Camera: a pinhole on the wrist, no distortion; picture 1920 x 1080 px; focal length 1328.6 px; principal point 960.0 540.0 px. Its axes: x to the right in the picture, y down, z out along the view. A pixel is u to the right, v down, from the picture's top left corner.
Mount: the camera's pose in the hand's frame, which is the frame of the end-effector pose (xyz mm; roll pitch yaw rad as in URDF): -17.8 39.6 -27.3 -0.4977 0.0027 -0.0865
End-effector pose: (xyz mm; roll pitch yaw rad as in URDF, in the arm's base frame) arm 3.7 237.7 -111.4 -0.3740 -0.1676 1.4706
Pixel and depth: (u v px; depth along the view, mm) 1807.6 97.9 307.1
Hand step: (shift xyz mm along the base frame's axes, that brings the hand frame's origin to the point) -165.0 157.6 268.9
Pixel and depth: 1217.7 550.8 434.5
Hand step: -347.9 79.4 250.7
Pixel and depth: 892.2 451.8 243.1
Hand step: -206.4 -21.4 123.4
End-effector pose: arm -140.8 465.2 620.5 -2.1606 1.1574 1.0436
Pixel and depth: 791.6 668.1 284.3
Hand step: -192.4 -207.5 -78.3
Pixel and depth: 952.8 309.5 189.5
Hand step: -143.7 -102.6 -56.4
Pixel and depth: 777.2 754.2 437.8
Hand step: -295.6 -320.8 -128.5
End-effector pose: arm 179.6 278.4 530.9 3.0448 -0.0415 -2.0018
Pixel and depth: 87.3 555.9 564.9
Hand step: -210.2 475.4 -445.9
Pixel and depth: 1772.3 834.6 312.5
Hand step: -312.0 -75.6 -182.1
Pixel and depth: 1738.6 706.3 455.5
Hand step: -405.3 -127.4 -304.5
